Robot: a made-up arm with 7 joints.
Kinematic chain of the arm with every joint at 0, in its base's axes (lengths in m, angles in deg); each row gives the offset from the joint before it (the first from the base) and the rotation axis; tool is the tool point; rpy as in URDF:
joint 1: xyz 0 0 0.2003 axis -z
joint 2: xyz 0 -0.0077 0.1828 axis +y
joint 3: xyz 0 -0.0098 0.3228 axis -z
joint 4: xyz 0 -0.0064 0.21 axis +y
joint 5: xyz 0 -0.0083 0.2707 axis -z
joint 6: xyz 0 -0.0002 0.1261 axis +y
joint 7: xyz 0 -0.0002 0.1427 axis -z
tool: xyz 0 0 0 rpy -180 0 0
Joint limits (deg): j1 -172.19..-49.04 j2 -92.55..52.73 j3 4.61..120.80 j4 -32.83..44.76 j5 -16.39..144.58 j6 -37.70..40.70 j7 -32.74..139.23
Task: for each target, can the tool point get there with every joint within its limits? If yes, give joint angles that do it. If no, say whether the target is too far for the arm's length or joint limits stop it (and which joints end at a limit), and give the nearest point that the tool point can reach.
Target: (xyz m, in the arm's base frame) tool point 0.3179 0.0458 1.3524
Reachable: yes | joints -103.62 0.03 83.31 37.26 118.52 24.16 122.42
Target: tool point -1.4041 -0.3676 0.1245
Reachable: no: too far | nearest point -0.8461 -0.4950 0.2603 | short by 0.588 m
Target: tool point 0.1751 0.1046 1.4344
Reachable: yes | joints -59.04 8.67 62.00 8.61 108.20 2.29 23.65
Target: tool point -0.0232 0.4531 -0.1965
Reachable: no: joint limits stop it (at a limit: joint 2, joint 3, joint 4, joint 6) | nearest point -0.0467 0.9121 0.5495 | short by 0.876 m
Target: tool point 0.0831 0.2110 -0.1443
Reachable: no: joint limits stop it (at a limit: joint 1, joint 2, joint 3, joint 4, joint 6) | nearest point 0.8599 0.2289 0.0846 | short by 0.810 m
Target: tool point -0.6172 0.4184 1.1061
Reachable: yes | joints -160.76 35.11 39.19 22.05 11.71 20.63 100.81
